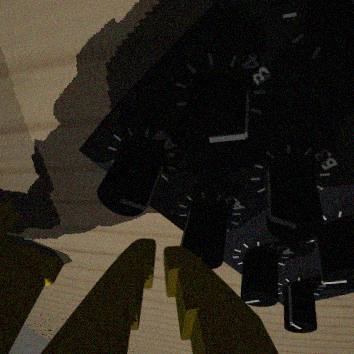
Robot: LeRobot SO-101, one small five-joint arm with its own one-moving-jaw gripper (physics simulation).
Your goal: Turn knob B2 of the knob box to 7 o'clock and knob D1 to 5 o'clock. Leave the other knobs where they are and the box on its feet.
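Frame: origin at the arm's base, x right, y up, z back, level; millimetres.
Seen in the pictures: hand at its tool point: [153, 257]; arm's base at its link origin: [13, 234].
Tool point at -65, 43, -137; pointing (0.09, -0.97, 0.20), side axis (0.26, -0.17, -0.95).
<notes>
Offsets run from my tool point to a thing's top centre, as dx, dy, dz. "*": to the spot under its first point. Level surfaces: height alone.
The dark knob box @[* +1, -20, +3] [165, 200] fills the upper right. A knob cut by the right edge @[* +8, -10, -46] [342, 250] has a pale line at its lower end; from its place in the row it looks like B2, but its label cannot be read. Knob D1 does not show. My gripper [160, 247] is shut and empty, its tips low in the centre, just left of the lower end of a narrow black knob @[+7, -5, -10] [204, 232]. Contact with that knob cannot be told.
A knob @[-8, -5, -32] [295, 200] whose label seems to read B3 stands right of centre. A large knob @[-30, -5, -17] [215, 115] is above, a tilted-looking one @[* -20, -8, +2] [132, 175] at the left. Two small knobs [260, 275] [300, 305] stand lower right. Wooden table @[dy -43] [100, 255] shows left and below.
</notes>
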